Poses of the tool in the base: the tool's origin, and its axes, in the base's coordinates. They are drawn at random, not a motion.
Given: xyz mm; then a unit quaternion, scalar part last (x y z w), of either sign.
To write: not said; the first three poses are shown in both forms.
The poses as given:
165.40 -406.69 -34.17 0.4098 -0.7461 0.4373 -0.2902
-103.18 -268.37 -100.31 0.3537 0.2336 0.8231 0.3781
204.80 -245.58 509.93 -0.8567 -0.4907 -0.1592 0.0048
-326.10 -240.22 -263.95 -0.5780 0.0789 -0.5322 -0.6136
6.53 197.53 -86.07 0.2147 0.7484 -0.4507 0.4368
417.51 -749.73 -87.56 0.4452 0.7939 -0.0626 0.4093
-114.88 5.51 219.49 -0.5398 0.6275 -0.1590 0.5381
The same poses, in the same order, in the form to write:
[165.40 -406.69 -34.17], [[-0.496 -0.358 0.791], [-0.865 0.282 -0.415], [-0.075 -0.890 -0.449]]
[-103.18 -268.37 -100.31], [[-0.464 -0.457 0.759], [0.788 -0.605 0.117], [0.406 0.652 0.641]]
[204.80 -245.58 509.93], [[0.468 0.842 0.268], [0.839 -0.518 0.164], [0.277 0.148 -0.949]]
[-326.10 -240.22 -263.95], [[0.421 -0.744 0.518], [0.562 -0.235 -0.793], [0.712 0.625 0.319]]
[6.53 197.53 -86.07], [[-0.526 0.715 0.460], [-0.072 0.502 -0.862], [-0.847 -0.487 -0.212]]
[417.51 -749.73 -87.56], [[-0.268 0.758 0.594], [0.656 0.596 -0.464], [-0.706 0.265 -0.657]]
[-114.88 5.51 219.49], [[0.162 -0.506 0.847], [-0.849 0.367 0.381], [-0.504 -0.780 -0.370]]

